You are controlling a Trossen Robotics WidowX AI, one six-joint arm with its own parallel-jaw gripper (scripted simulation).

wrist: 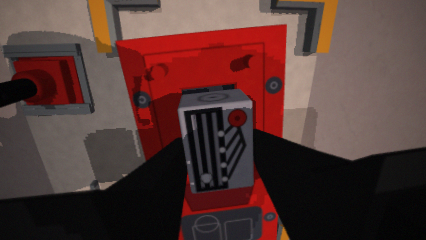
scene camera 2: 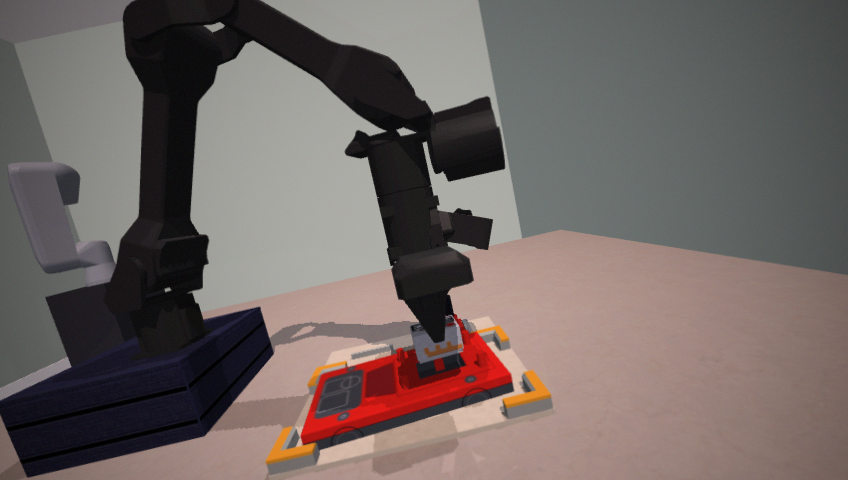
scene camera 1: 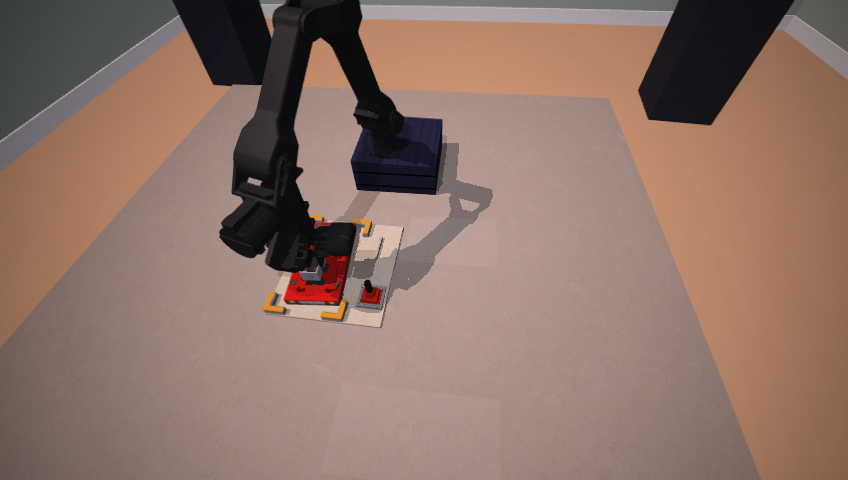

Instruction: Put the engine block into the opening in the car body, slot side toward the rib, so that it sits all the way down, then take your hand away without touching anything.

Labels:
My gripper [scene camera 2: 435,334] carries a grey engine block [scene camera 2: 426,350].

